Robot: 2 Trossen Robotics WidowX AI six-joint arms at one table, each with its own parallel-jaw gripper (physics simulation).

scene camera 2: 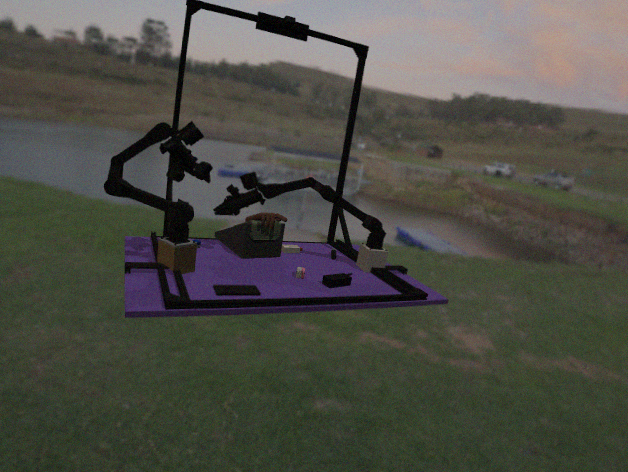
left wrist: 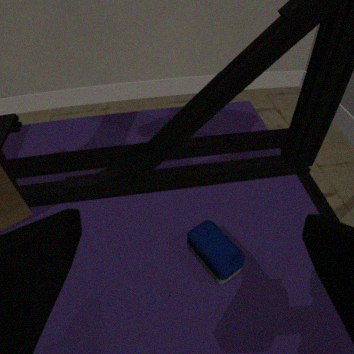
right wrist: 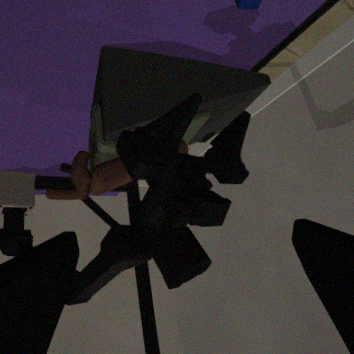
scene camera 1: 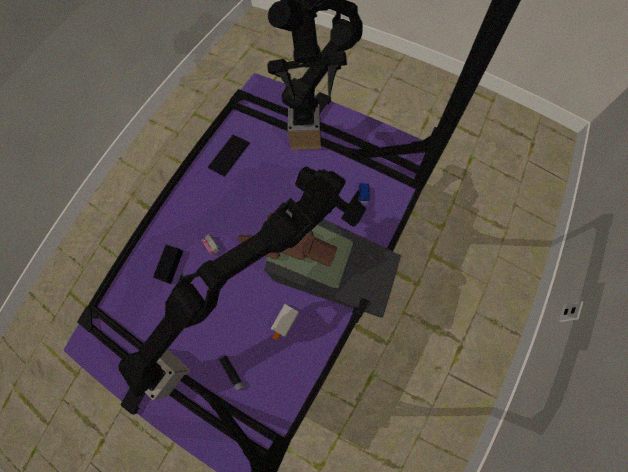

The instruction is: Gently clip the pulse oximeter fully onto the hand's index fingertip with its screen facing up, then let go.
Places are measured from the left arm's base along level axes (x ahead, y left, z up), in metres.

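Pixels of known places: left gripper, between the fingertips: [scene camera 2: 214, 212] [left wrist: 194, 223] [right wrist: 225, 103] [scene camera 1: 345, 181]; right gripper, between the fingertips: [right wrist: 186, 236] [scene camera 1: 311, 98]; left arm's base, origin of its link: [scene camera 2: 374, 247] [right wrist: 13, 209] [scene camera 1: 151, 374]; right arm's base, origin of its link: [scene camera 2: 177, 240] [scene camera 1: 303, 116].
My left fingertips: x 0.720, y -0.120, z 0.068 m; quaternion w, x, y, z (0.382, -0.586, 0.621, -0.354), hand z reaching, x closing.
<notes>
Ahead of a thing's pixels: the offset from my left fingertips to its top centre.
The pulse oximeter seems to be the small white-and-pink device {0.142 m down, 0.341 m back, 0.260 m left} [scene camera 1: 210, 244] [scene camera 2: 300, 272] lying on the purple table, apart from the hand. The brown hand [scene camera 1: 319, 251] [scene camera 2: 266, 218] [right wrist: 110, 176] rests on a green pad on a dark wedge; one finger sticks out toward the device, and my left arm covers part of the hand in scene camera 1. My left gripper [scene camera 2: 219, 209] [left wrist: 194, 223] [right wrist: 225, 103] is open and empty, above and beyond the hand. My right gripper [scene camera 1: 311, 96] [scene camera 2: 192, 176] is open and empty, high near its own base.
A blue sponge-like block {0.141 m down, 0.071 m ahead, 0.028 m right} [scene camera 1: 364, 192] [left wrist: 216, 250] lies near the wedge [scene camera 1: 373, 274] [right wrist: 165, 82]. A white box with an orange end {0.145 m down, 0.392 m back, 0.067 m right} [scene camera 1: 284, 320], a dark cylinder {0.146 m down, 0.593 m back, 0.035 m right} [scene camera 1: 231, 372], a black box {0.138 m down, 0.471 m back, 0.331 m left} [scene camera 1: 168, 263] and a flat black slab {0.165 m down, 0.064 m back, 0.432 m left} [scene camera 1: 228, 155] [scene camera 2: 236, 289] lie inside the black frame.
</notes>
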